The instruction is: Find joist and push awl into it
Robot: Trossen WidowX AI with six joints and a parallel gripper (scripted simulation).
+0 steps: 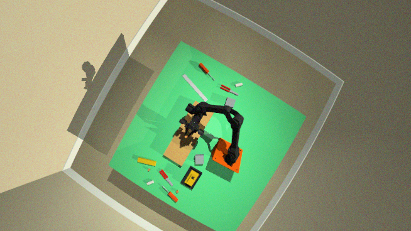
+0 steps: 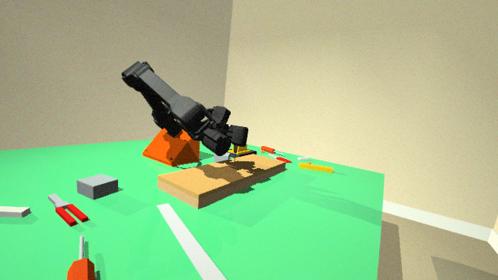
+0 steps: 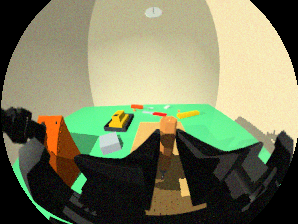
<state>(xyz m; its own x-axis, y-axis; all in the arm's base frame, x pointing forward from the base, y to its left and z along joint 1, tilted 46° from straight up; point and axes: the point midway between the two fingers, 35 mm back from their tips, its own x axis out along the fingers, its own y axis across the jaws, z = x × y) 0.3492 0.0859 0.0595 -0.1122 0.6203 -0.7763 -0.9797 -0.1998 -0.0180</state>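
My gripper tip is now 50 mm above the awl. From my gripper tip the other things lie so: yellow stud finder: 270 mm to the left, 250 mm behind, 120 mm below; white ruler: 340 mm to the right, 200 mm ahead, 170 mm below; dark tray: 280 mm to the left, 240 mm behind, 150 mm below.
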